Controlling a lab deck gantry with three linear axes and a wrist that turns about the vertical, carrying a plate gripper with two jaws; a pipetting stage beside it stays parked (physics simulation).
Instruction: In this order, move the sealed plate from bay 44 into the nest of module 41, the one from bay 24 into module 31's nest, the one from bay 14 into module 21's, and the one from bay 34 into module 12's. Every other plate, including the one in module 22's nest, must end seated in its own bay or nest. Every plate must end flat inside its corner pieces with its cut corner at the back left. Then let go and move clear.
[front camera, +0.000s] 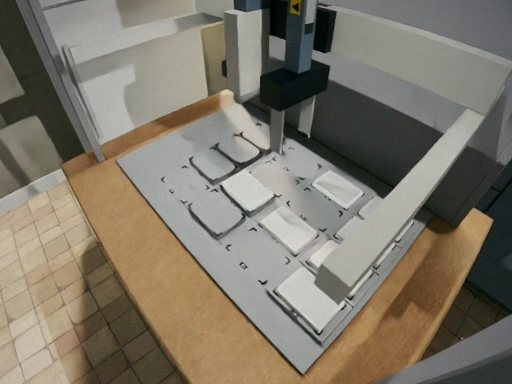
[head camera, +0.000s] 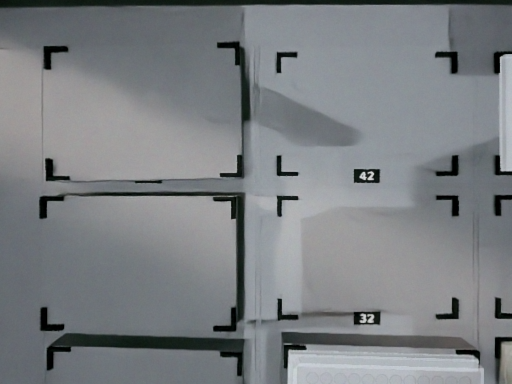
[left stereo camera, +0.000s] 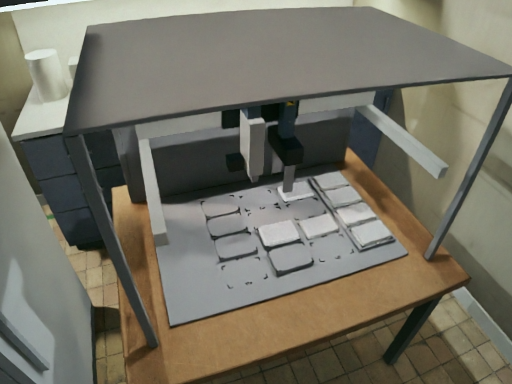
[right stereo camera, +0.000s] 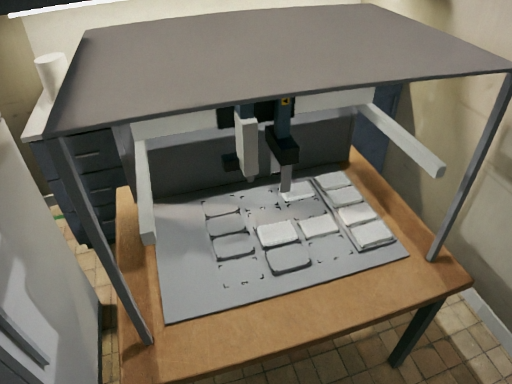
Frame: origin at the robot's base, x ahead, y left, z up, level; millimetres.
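Seen in the pictures: gripper, fingertip midpoint: (front camera: 290, 142) (left stereo camera: 281, 182) (right stereo camera: 279, 182); robot's base at its link origin: (front camera: 162, 179) (left stereo camera: 229, 287) (right stereo camera: 225, 287).
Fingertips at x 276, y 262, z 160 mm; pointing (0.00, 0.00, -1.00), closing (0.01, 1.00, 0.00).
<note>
Pixels of each thing's top centre, then the offset from my fingertips to it. "spot": a spot on its surface instead.
- bay 44 at a spot on its surface: (right stereo camera: 332, 180) (left stereo camera: 330, 180) spot: 96 mm left, 276 mm ahead, 131 mm down
- bay 34 at a spot on its surface: (right stereo camera: 344, 196) (left stereo camera: 343, 196) spot: 11 mm right, 277 mm ahead, 131 mm down
- bay 24 at a spot on its surface: (right stereo camera: 357, 214) (left stereo camera: 356, 214) spot: 120 mm right, 275 mm ahead, 131 mm down
- bay 14 at a spot on its surface: (right stereo camera: 372, 233) (left stereo camera: 372, 232) spot: 225 mm right, 278 mm ahead, 131 mm down
- Module 41's nest at a spot on its surface: (head camera: 142, 112) (left stereo camera: 219, 206) spot: 100 mm left, 209 mm back, 141 mm down
- module 31's at its top centre: (head camera: 137, 264) (front camera: 238, 147) (left stereo camera: 226, 223) (right stereo camera: 225, 223) 5 mm right, 212 mm back, 138 mm down
- module 21's at its top centre: (front camera: 212, 162) (left stereo camera: 235, 244) (right stereo camera: 233, 244) 111 mm right, 210 mm back, 138 mm down
- module 12's at its top centre: (front camera: 215, 210) (right stereo camera: 287, 256) (left stereo camera: 290, 255) 220 mm right, 48 mm back, 138 mm down
- plate at its top centre: (front camera: 247, 187) (right stereo camera: 277, 231) (left stereo camera: 278, 231) 110 mm right, 47 mm back, 127 mm down
- bay 43 at a spot on its surface: (front camera: 339, 189) (left stereo camera: 298, 190) spot: 96 mm left, 126 mm ahead, 146 mm down
- bay 23 at a spot on its surface: (front camera: 289, 230) (left stereo camera: 321, 225) spot: 118 mm right, 125 mm ahead, 145 mm down
My gripper (front camera: 291, 143) (left stereo camera: 282, 181) (right stereo camera: 280, 181) hangs above the deck left of the plate in bay 43, jaws apart, with no plate between them. White sealed plates sit in the right column: bay 44 (left stereo camera: 330, 181) (right stereo camera: 332, 180), bay 34 (left stereo camera: 344, 196) (right stereo camera: 344, 196), bay 24 (left stereo camera: 356, 214) (right stereo camera: 357, 214) and bay 14 (left stereo camera: 372, 233) (right stereo camera: 372, 233). Module 41's nest (head camera: 142, 112) (left stereo camera: 221, 209), module 31's (head camera: 137, 262) (left stereo camera: 225, 226), module 21's (head camera: 145, 368) (left stereo camera: 236, 246) and module 12's (left stereo camera: 290, 258) (right stereo camera: 287, 258) are empty. Module 22 bears a plate (head camera: 385, 372) (left stereo camera: 278, 233). Cut corners are too small to tell.
Other plates sit in bay 43 (front camera: 339, 189) (left stereo camera: 300, 191) and bay 23 (front camera: 289, 230) (left stereo camera: 320, 226). The pipetting stage (front camera: 246, 55) (left stereo camera: 254, 145) hangs left of my gripper. A gantry side rail (front camera: 400, 200) hides part of the right column in the front view.
</note>
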